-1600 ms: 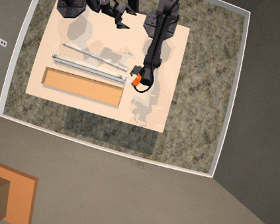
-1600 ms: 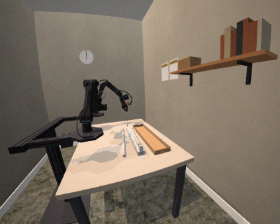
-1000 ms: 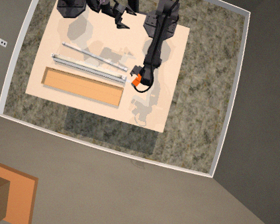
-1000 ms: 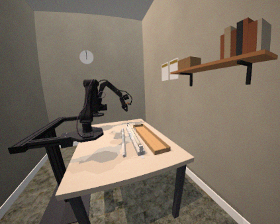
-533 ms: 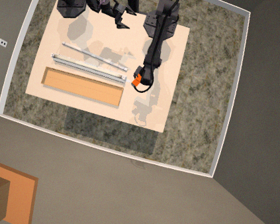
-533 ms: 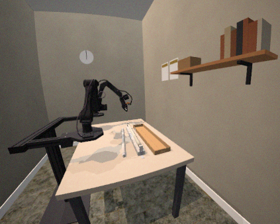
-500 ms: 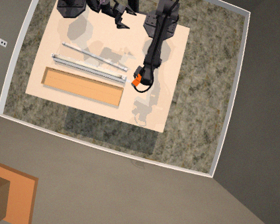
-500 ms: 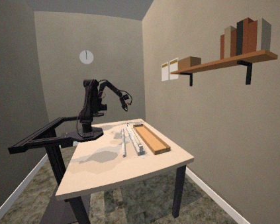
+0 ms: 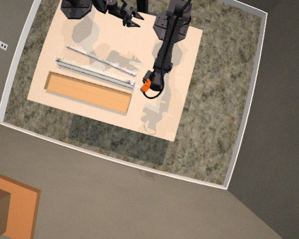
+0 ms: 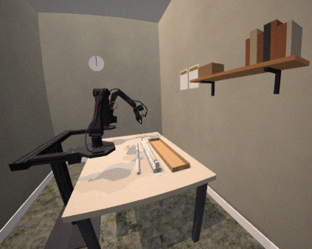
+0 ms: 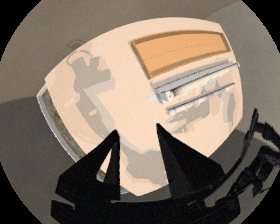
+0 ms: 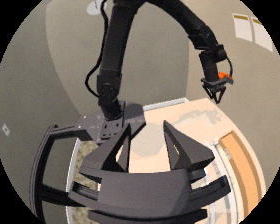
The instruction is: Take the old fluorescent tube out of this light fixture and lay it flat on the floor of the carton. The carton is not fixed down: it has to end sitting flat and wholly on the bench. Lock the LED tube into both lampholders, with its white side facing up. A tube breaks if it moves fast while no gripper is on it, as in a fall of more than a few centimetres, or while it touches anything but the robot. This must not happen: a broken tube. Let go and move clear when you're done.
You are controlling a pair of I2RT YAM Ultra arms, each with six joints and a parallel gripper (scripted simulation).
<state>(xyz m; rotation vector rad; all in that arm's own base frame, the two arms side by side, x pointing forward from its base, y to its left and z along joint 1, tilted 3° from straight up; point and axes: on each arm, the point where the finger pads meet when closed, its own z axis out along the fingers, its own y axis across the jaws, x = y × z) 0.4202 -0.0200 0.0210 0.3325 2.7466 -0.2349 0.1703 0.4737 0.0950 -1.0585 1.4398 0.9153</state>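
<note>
My right hand is 290 mm short of the old fluorescent tube, 280 mm to the left of it and 260 mm above it. From my right hand the other things lie so: carton (450 mm ahead, 300 mm to the right, 310 mm below); then light fixture (290 mm ahead, 280 mm to the right, 270 mm below); then LED tube (190 mm ahead, 270 mm to the right, 310 mm below).
</note>
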